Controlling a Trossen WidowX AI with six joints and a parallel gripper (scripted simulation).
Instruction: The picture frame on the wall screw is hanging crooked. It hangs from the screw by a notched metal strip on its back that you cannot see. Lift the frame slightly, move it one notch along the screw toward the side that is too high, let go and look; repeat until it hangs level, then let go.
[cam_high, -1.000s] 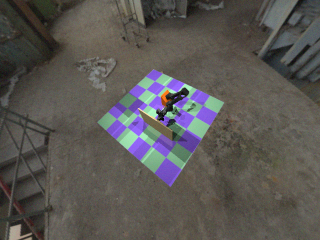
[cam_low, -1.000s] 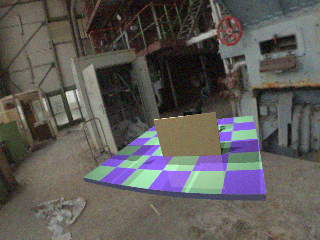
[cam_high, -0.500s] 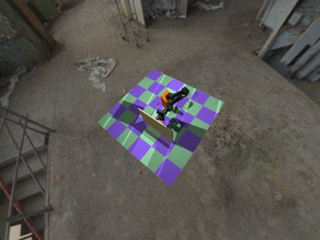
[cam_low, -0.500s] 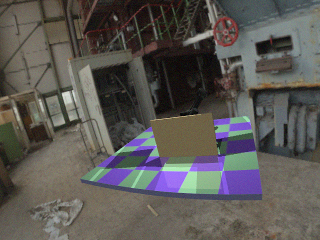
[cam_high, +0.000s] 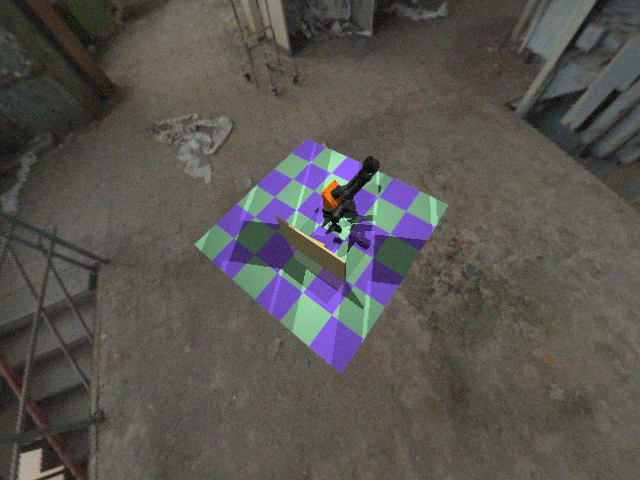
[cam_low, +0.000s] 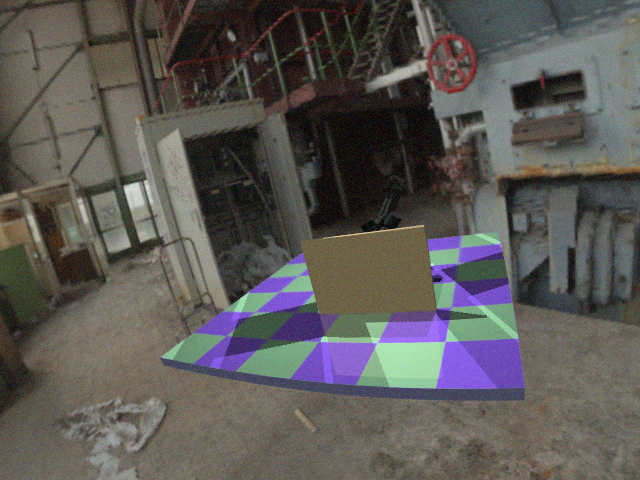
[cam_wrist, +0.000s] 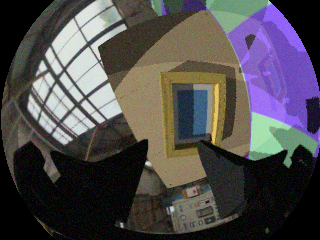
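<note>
My gripper tip is now 10 cm short of the picture frame, 3 cm to the right of it and 5 cm above it. From my gripper tip the other things lie so: tan wall board (11 cm ahead, 1 cm to the left, 6 cm below).
</note>
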